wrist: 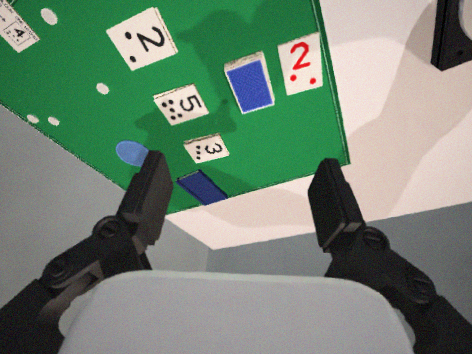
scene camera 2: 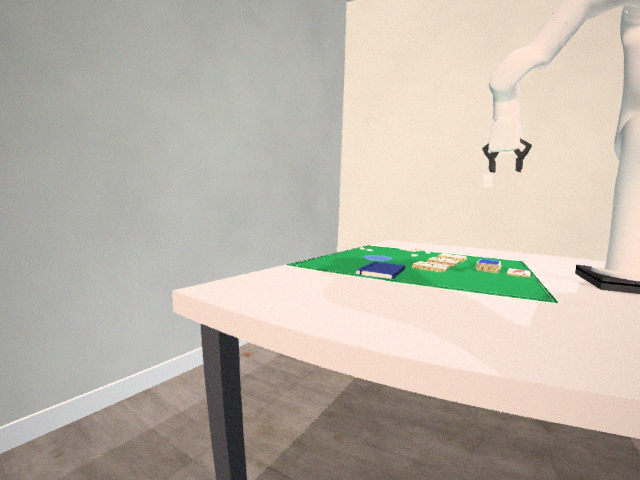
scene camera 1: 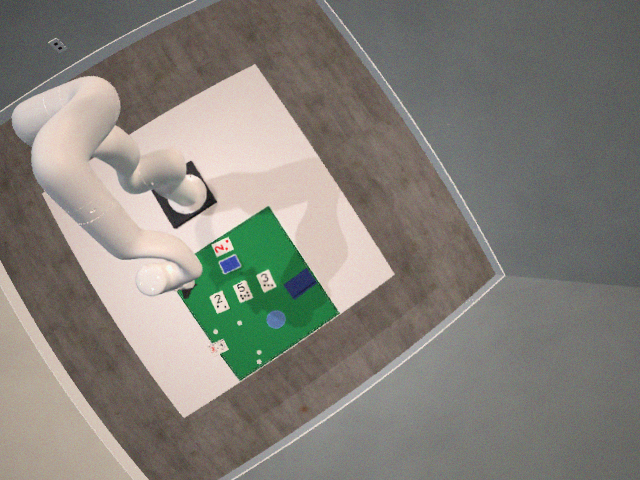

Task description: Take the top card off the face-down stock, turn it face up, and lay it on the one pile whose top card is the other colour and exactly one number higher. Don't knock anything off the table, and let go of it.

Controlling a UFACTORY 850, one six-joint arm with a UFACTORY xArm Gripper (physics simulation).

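The face-down stock (scene camera 1: pixel 230 264) (scene camera 2: pixel 488 265) (wrist: pixel 250 87) is a thick stack with a blue back on top. A face-up red 2 (scene camera 1: pixel 222 246) (scene camera 2: pixel 518 272) (wrist: pixel 301 65) lies beside it, near the mat's edge on the robot's side. Three face-up piles stand in a row: a black 2 (scene camera 1: pixel 219 301) (wrist: pixel 142 39), a black 5 (scene camera 1: pixel 242 290) (wrist: pixel 181 104) and a black 3 (scene camera 1: pixel 266 280) (wrist: pixel 206 148). My gripper (scene camera 2: pixel 505 170) (wrist: pixel 241 171) is open and empty, high above the table, fingers pointing down. In scene camera 1 the arm mostly hides it.
A dark blue box (scene camera 1: pixel 300 283) (scene camera 2: pixel 381 270) (wrist: pixel 202 187) and a flat blue disc (scene camera 1: pixel 276 319) (scene camera 2: pixel 378 258) (wrist: pixel 131 152) lie on the green mat (scene camera 1: pixel 268 227) (scene camera 2: pixel 496 286). Several small white discs and some small printed cards (scene camera 1: pixel 219 346) lie toward other mat edges.
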